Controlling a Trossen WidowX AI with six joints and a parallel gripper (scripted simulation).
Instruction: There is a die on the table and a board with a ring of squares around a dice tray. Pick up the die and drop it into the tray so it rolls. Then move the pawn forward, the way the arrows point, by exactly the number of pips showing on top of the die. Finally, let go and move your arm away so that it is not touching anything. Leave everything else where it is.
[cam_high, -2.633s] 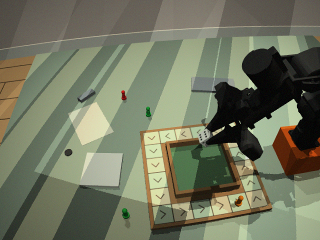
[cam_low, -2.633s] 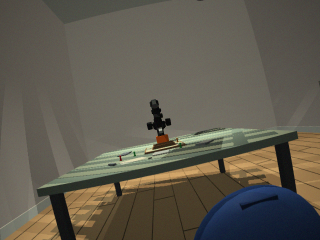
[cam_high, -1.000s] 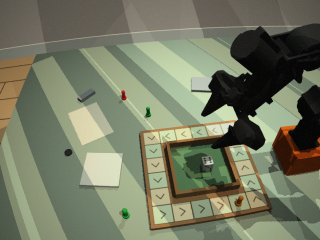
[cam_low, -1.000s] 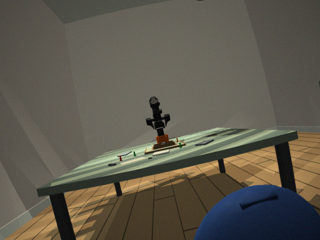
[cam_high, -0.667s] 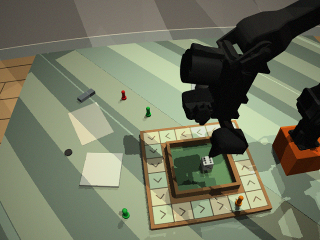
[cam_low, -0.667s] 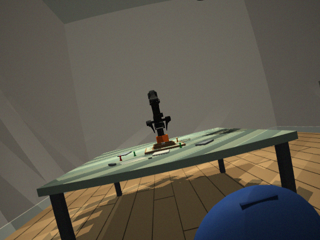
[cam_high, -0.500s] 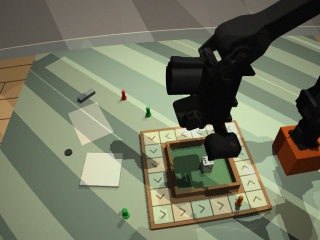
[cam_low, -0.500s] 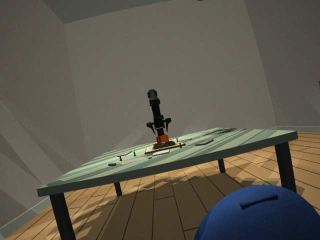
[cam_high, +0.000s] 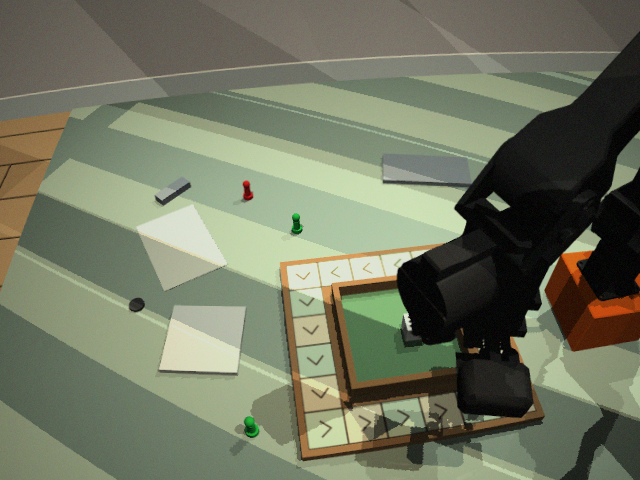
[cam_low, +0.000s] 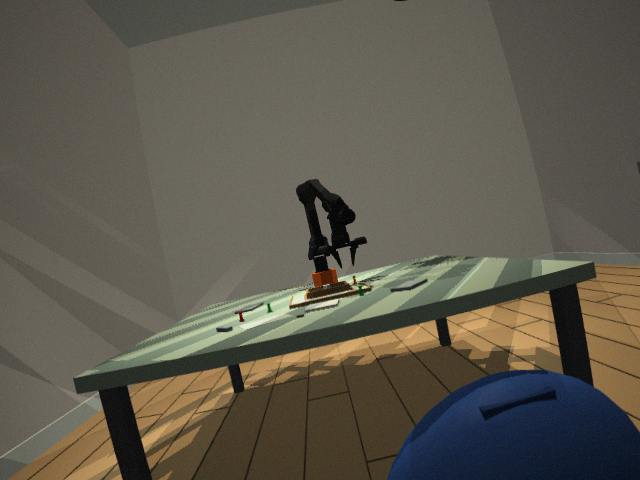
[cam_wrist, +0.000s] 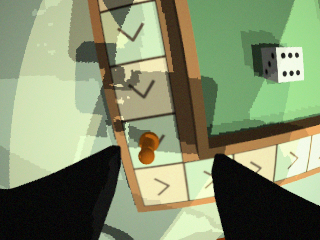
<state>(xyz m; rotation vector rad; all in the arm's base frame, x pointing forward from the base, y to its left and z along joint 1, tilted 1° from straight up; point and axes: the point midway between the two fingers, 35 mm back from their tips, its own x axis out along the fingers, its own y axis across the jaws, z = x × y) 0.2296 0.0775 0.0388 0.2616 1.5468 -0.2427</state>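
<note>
My gripper tip is now 6 cm above the orange pawn, 2 cm to the right of it and 2 cm past it. From my gripper tip the other things lie so: grey slab 41 cm to the right, 10 cm behind, 8 cm below; then white die 10 cm to the right, 6 cm below, 2 cm ahead; then green dice tray 10 cm to the right, 8 cm below, 4 cm ahead.
</note>
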